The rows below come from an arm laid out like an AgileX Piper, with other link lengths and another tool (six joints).
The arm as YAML. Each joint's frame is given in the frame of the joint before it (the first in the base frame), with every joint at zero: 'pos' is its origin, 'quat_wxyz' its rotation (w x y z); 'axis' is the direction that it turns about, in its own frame. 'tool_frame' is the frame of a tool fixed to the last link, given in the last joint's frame.
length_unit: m
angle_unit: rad
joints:
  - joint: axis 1
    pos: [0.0, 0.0, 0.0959]
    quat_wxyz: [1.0, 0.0, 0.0, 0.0]
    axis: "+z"
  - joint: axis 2
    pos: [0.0, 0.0, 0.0]
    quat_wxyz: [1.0, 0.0, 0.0, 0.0]
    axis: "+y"
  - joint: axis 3
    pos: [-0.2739, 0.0, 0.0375]
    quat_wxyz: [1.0, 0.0, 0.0, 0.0]
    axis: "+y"
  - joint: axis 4
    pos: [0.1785, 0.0, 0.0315]
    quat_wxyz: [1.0, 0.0, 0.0, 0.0]
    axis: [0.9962, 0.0, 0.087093]
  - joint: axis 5
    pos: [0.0, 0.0, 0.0]
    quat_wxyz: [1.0, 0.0, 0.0, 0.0]
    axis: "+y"
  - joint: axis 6
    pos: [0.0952, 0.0, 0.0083]
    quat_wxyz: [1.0, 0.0, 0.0, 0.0]
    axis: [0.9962, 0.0, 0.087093]
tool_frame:
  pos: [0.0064, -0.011, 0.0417]
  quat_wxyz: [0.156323, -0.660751, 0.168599, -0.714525]
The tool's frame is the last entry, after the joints.
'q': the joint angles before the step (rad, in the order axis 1, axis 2, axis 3, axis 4, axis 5, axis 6). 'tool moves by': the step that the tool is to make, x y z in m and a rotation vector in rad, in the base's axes. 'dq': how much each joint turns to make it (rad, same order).
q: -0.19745, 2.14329, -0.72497, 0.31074, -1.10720, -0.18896
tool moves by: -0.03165, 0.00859, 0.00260, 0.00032, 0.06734, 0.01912
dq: 0.00001, -0.08155, 0.17675, -0.02122, -0.03046, 0.00000
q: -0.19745, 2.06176, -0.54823, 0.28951, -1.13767, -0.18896
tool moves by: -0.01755, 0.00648, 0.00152, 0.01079, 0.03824, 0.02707
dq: 0.00001, -0.04920, 0.09707, -0.03030, -0.00624, 0.00914
